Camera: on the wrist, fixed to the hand. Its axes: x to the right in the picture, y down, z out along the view.
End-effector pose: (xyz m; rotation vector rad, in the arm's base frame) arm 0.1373 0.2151 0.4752 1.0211 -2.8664 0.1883
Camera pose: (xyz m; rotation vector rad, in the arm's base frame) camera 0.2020 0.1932 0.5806 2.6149 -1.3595 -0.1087
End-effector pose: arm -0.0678 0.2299 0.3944 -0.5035 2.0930 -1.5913
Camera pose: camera -0.1066 0.3074 0.4853 1.8187 -1.2621 1.4732
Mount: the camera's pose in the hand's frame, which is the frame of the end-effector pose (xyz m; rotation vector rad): -0.0227 -0.0668 -0.1039 -0.1188 0.0048 -1.5049
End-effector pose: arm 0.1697 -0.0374 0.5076 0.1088 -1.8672 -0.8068
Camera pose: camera 0.2492 -0.1288 0.4744 1.5421 -1.4833 -1.8495
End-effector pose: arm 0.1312 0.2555 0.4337 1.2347 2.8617 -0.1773
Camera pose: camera 0.1011 0.2052 0.5448 1.0550 -2.9332 -0.0067
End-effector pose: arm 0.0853 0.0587 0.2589 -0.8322 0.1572 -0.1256
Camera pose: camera 0.0402 -0.0573 0.2417 -0.9158 -0.4982 -1.5364
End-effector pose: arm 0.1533 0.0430 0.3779 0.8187 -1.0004 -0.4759
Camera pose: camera 0.2344 0.0569 0.2830 1.3681 -0.1611 -1.7717
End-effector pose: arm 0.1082 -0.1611 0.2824 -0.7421 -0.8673 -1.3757
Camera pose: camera 0.0507 -0.2436 0.2072 -0.0304 -1.4267 -2.7313
